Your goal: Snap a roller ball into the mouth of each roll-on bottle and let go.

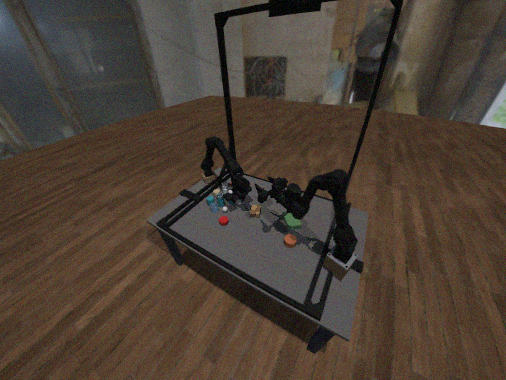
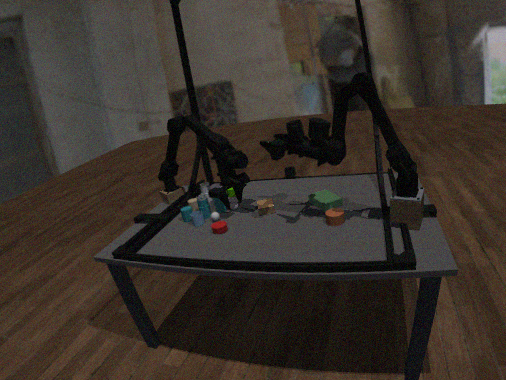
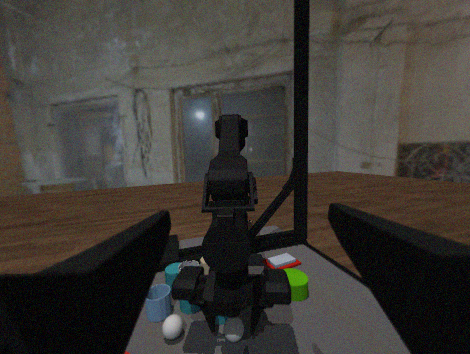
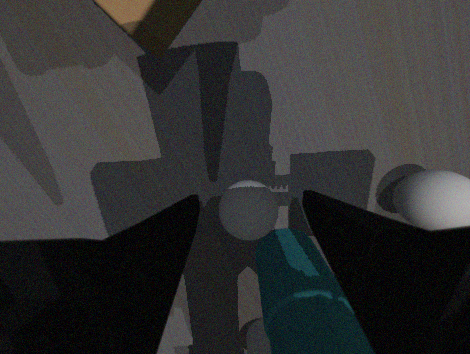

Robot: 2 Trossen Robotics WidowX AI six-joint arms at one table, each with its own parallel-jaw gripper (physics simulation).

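Frame: origin at the left arm's base, x ahead, y left, z up, level; centimetres.
Seen in the pictures: left gripper, between the fingertips: [image 1: 261, 180] [image 2: 267, 138] [image 3: 249, 214]; right gripper, between the fingertips: [image 1: 239, 202] [image 2: 234, 205] [image 3: 232, 332] [image 4: 250, 199]; left arm's base, origin of its link: [image 1: 342, 255] [image 2: 407, 192]; right arm's base, origin of its link: [image 1: 208, 174] [image 2: 171, 189].
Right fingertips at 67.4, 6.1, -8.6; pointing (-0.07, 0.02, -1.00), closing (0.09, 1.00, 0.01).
Pixels of each thing's top centre, then the offset from my right fingertips to it, as dx, dy, dz. "pt": a spot on its surface instead.
- blue cup-like piece, centre of its top: [image 3: 157, 291] [image 2: 196, 213] +6.7, +15.1, +2.9
- clear-rimmed piece, a spot on its surface: [image 3: 189, 265] pt +10.1, +9.3, +6.3
- tan block, centre of its top: [image 2: 265, 203] [image 1: 255, 209] -13.2, -2.8, +1.3
- red disc, centre of its top: [image 2: 218, 224] [image 1: 223, 219] -6.3, +16.7, +1.0
- green block, centre of its top: [image 2: 325, 196] [image 1: 292, 218] -33.8, -13.4, +1.3
- orange cylinder, centre of its top: [image 2: 334, 212] [image 1: 290, 238] -43.1, -0.8, +1.8
- lime cylinder, centre of its top: [image 3: 292, 276] +11.8, -13.5, +1.8
A white ball [image 3: 233, 330] [image 4: 248, 210], partly shaded, lies below the gap between the right fingers. The right gripper [image 4: 252, 195] is partly open, holds nothing and points down at the table. Another white ball [image 1: 225, 209] [image 2: 215, 216] [image 3: 173, 326] [image 4: 437, 200] lies beside the blue cup-like piece [image 2: 198, 218] [image 3: 158, 302]. A teal bottle [image 2: 203, 207] [image 4: 300, 295] stands close to the shaded ball; its mouth is hard to make out. A clear-rimmed piece [image 3: 189, 265] shows behind. The left gripper [image 2: 266, 150] [image 3: 250, 212] is wide open and empty, held above the table.
A tan block [image 1: 255, 210] [image 2: 265, 206] [image 4: 120, 10] lies right of the bottles. A red disc [image 1: 223, 220] [image 2: 219, 227] is in front. A green block [image 1: 292, 220] [image 2: 325, 200] and orange cylinder [image 1: 290, 240] [image 2: 335, 216] are farther right. A lime cylinder [image 3: 297, 285] stands by the right gripper.
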